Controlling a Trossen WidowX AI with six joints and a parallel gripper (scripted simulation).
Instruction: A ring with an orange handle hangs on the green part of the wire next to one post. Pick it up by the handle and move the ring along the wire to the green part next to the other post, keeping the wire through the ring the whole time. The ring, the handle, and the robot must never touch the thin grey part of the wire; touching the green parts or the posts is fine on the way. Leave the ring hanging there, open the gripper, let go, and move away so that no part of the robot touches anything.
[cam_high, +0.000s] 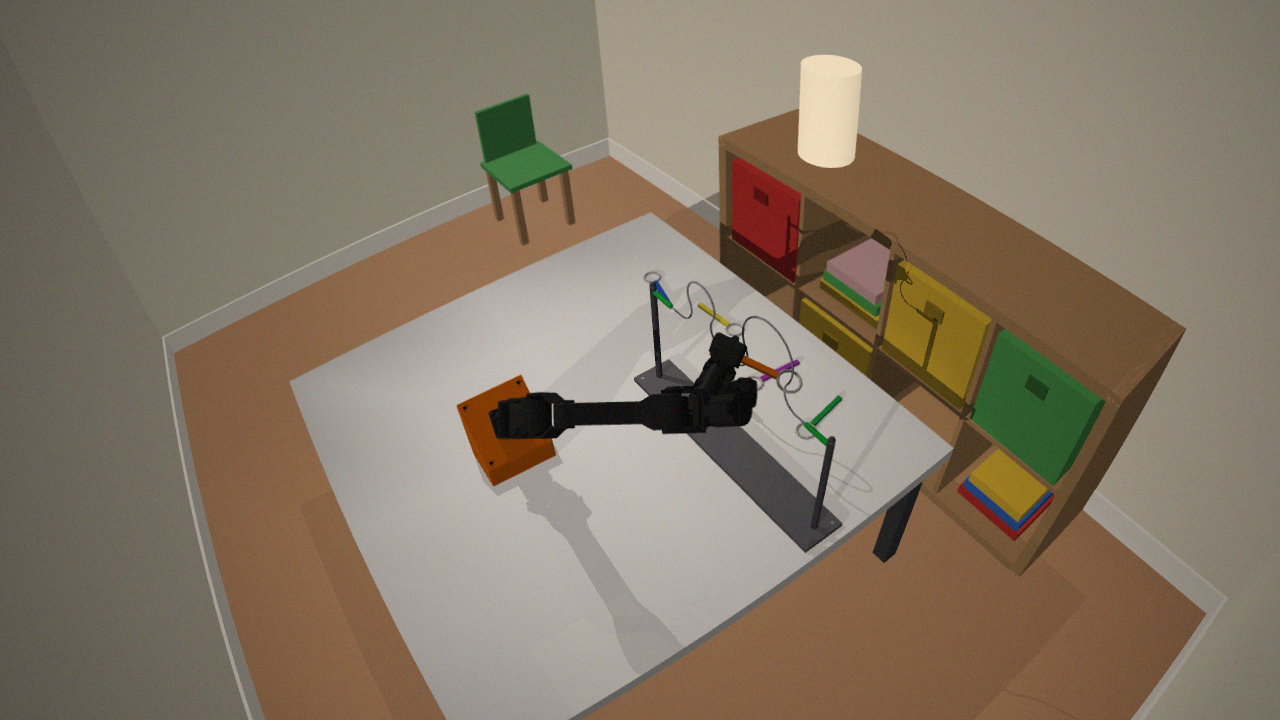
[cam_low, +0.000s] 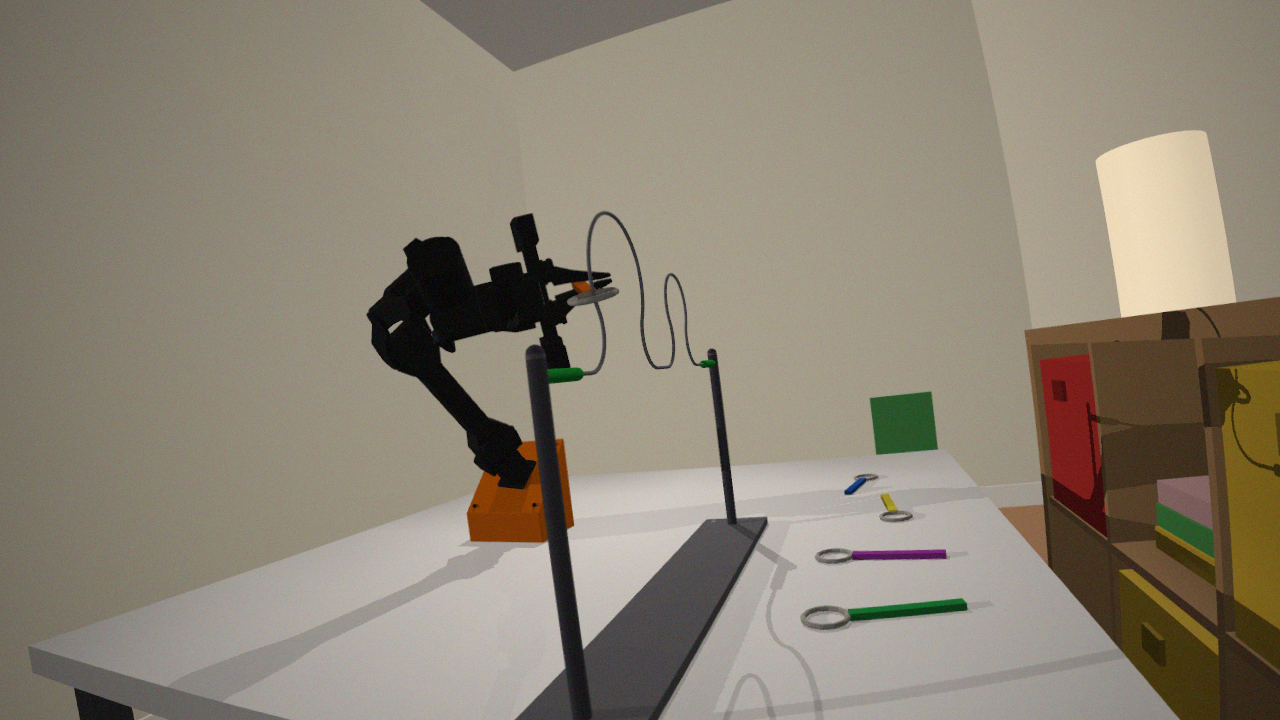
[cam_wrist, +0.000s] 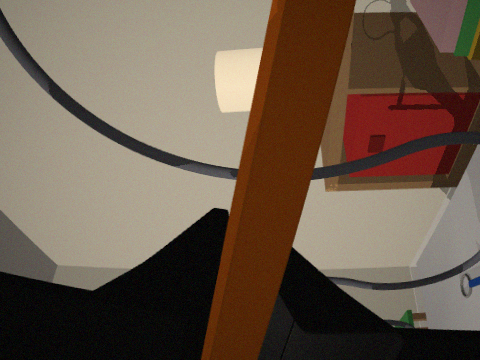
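Right now the ring with orange handle is 90 mm to the right of my gripper tip, 30 mm below it and 20 mm ahead of it. From my gripper tip the other things lie so: purple-handled ring 400 mm below, 220 mm ahead, 200 mm to the left; then green-handled ring 400 mm below, 250 mm ahead, 10 mm to the left.
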